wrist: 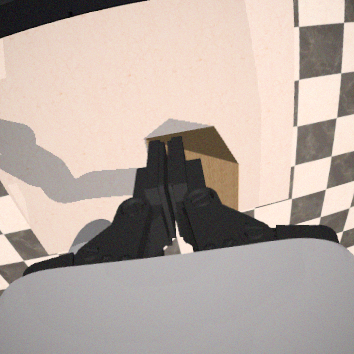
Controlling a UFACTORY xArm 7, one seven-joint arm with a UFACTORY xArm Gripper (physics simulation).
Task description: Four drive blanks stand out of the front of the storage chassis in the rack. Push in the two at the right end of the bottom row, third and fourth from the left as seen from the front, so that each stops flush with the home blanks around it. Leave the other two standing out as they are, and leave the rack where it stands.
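Frame: origin at the arm's base, x right, y back, z down, level; centimetres.
Where they show: gripper, fingertip midpoint: (170, 162).
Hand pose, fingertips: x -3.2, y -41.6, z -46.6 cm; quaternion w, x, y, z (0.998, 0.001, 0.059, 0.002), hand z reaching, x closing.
Note:
After its pixels a point has its place.
My gripper (170, 162) {z -46.6, x -3.2, y -41.6 cm} is shut and empty, its black fingertips together near the middle of the wrist view. They point over a pale table top, and the left fingertip overlaps the near edge of a wooden block; contact cannot be told. A dark edge (60, 16) {z -43.2, x -7.0, y -49.5 cm} crosses the top left corner of the view; it may be part of the rack, but too little shows to tell. The storage chassis front and the drive blanks do not show.
The wooden block (222, 177) {z -8.3, x 8.7, y -10.9 cm} stands behind and right of the fingers. The pale table top (125, 75) {z 8.7, x -8.0, y -33.9 cm} ends at the right and lower left, with a checkered floor (320, 100) beyond. Grey shadows (65, 182) {z 8.7, x -32.7, y -8.7 cm} lie on the table at left.

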